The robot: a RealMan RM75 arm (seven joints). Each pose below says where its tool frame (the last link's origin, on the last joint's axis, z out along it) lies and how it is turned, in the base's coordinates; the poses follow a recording.
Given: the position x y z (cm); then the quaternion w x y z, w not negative.
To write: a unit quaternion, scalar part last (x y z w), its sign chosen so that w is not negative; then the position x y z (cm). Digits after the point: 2 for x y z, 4 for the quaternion.
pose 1, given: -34.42, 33.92, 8.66, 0.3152, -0.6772, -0.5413, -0.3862
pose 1, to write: -0.6772, -0.5413, -0.3862, 0.3152, -34.42, 33.92, 8.66
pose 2, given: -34.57, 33.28, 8.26, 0.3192, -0.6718, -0.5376, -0.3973
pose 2, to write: -0.6718, -0.5376, -0.3973, 0.3192, -34.57, 33.28, 8.26
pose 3, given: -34.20, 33.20, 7.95, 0.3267, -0.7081, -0.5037, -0.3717
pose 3, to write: -0.7081, -0.5037, -0.3717, 0.3267, -34.20, 33.20, 7.95
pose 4, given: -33.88, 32.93, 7.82, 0.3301, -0.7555, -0.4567, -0.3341
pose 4, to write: -0.7555, -0.4567, -0.3341, 0.3301, -33.88, 32.93, 7.82
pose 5, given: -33.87, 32.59, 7.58, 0.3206, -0.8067, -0.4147, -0.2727
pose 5, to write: -0.8067, -0.4147, -0.2727, 0.3206, -33.87, 32.59, 7.58
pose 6, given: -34.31, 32.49, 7.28, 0.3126, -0.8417, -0.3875, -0.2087
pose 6, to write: -0.8417, -0.3875, -0.2087, 0.3126, -34.31, 32.49, 7.28
